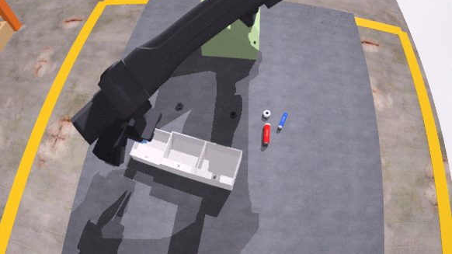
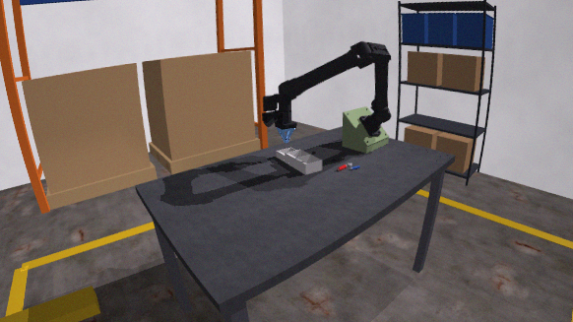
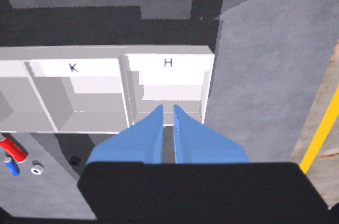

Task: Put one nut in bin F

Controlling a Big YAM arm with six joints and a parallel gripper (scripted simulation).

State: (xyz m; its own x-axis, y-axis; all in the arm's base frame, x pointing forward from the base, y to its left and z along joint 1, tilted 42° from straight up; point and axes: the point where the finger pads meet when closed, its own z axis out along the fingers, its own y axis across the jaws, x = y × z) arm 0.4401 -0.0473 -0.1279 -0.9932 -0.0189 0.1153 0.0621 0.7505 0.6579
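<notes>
Right now my hand is 8 cm to the right of the white three-compartment bin and 6 cm above it. Also, from my hand: blue cylinder 16 cm behind, 30 cm to the left, 8 cm below; red cylinder 11 cm behind, 26 cm to the left, 8 cm below; silver nut 17 cm behind, 25 cm to the left, 8 cm below.
</notes>
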